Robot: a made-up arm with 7 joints. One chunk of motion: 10 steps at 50 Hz.
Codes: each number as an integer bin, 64 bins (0 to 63) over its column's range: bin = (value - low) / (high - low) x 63, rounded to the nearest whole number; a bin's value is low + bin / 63 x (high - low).
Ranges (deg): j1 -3..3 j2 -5..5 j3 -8..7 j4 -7..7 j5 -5..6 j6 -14..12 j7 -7..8
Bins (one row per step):
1: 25 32 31 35 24 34 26
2: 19 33 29 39 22 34 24
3: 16 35 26 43 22 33 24
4: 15 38 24 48 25 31 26
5: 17 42 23 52 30 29 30
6: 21 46 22 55 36 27 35
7: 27 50 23 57 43 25 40
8: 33 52 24 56 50 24 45
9: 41 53 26 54 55 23 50
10: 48 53 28 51 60 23 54
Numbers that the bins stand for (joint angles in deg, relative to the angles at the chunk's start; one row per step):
1: -0.62 0.08 -0.62 0.78 -0.81 0.03 -0.81
2: -1.19 0.24 -1.10 1.67 -1.16 0.03 -1.29
3: -1.48 0.56 -1.81 2.56 -1.16 -0.38 -1.29
4: -1.57 1.03 -2.29 3.67 -0.63 -1.21 -0.81
5: -1.38 1.67 -2.52 4.56 0.24 -2.03 0.14
6: -1.00 2.30 -2.76 5.22 1.29 -2.86 1.33
7: -0.43 2.94 -2.52 5.67 2.51 -3.68 2.52
8: 0.14 3.25 -2.29 5.44 3.73 -4.10 3.71
9: 0.90 3.41 -1.81 5.00 4.60 -4.51 4.90
10: 1.57 3.41 -1.33 4.33 5.48 -4.51 5.86

